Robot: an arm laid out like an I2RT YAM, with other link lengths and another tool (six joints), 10 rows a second.
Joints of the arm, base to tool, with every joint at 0 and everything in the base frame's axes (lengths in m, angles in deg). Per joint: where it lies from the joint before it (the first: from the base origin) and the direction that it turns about. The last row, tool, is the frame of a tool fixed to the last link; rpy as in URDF.
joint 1: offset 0 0 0.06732 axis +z
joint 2: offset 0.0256 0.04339 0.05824 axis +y
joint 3: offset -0.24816 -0.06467 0 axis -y
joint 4: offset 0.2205 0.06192 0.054 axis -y
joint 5: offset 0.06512 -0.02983 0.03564 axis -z
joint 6: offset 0.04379 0 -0.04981 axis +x
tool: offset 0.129 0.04 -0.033 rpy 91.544 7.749 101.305
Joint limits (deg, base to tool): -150..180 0..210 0..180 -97..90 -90..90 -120..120
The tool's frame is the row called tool.
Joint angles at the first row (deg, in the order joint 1, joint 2, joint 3, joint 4, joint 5, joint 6):
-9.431 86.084 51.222 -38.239 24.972 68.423
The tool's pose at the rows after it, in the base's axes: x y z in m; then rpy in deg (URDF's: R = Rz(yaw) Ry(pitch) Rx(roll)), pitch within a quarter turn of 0, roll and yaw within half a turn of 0:
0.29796, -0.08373, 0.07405, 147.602, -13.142, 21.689
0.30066, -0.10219, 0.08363, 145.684, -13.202, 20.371
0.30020, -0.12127, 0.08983, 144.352, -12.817, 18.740
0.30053, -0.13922, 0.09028, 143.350, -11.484, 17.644
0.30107, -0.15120, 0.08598, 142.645, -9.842, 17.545
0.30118, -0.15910, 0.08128, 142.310, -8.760, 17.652
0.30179, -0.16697, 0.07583, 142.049, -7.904, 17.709
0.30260, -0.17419, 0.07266, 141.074, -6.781, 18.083
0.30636, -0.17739, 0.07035, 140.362, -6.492, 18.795
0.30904, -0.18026, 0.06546, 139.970, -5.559, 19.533
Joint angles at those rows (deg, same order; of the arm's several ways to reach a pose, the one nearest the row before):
-11.137 85.952 53.058 -38.632 26.239 67.744
-13.804 85.951 54.871 -38.675 27.375 66.214
-16.775 86.304 56.381 -38.655 28.206 64.599
-19.332 87.984 57.953 -38.086 29.212 62.610
-20.840 89.843 58.652 -36.796 30.174 60.578
-21.934 91.156 58.764 -35.397 30.611 58.937
-23.048 92.575 58.786 -33.695 30.873 57.386
-23.639 93.646 58.785 -32.010 31.900 55.812
-23.725 94.521 58.784 -30.283 32.272 54.698
-23.747 95.855 58.851 -28.774 32.819 53.473

